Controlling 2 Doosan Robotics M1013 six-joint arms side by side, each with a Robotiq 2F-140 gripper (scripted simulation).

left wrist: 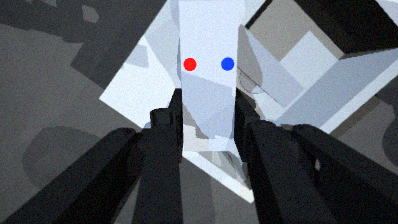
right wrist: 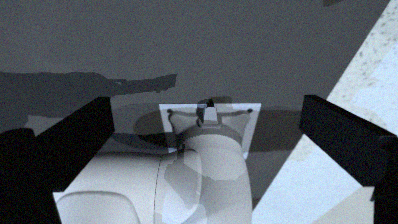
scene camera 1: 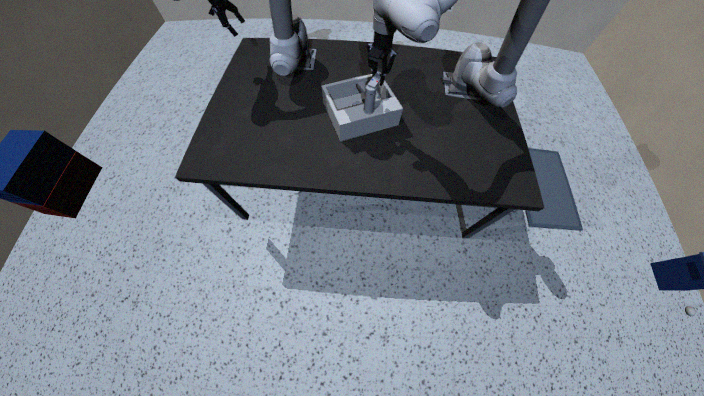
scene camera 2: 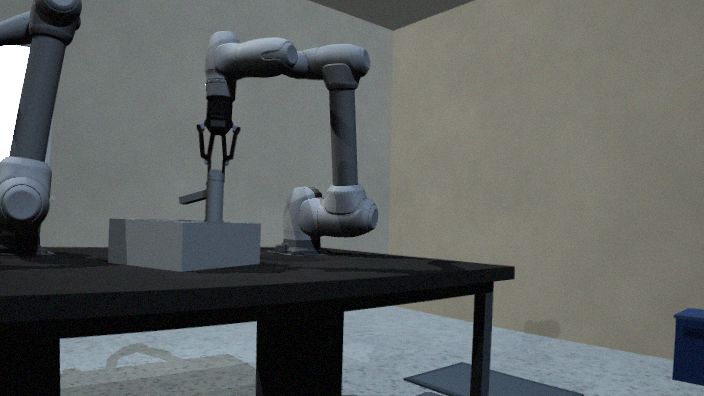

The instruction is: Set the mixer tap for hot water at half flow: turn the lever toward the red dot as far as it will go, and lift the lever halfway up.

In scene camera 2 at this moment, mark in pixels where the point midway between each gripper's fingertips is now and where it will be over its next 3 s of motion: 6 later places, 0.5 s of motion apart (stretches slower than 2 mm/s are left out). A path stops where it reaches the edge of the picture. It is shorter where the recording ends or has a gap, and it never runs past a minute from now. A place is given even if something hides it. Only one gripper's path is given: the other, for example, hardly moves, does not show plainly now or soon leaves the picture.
My left gripper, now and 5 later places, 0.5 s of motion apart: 215,182; 215,179; 215,178; 216,172; 216,160; 217,155
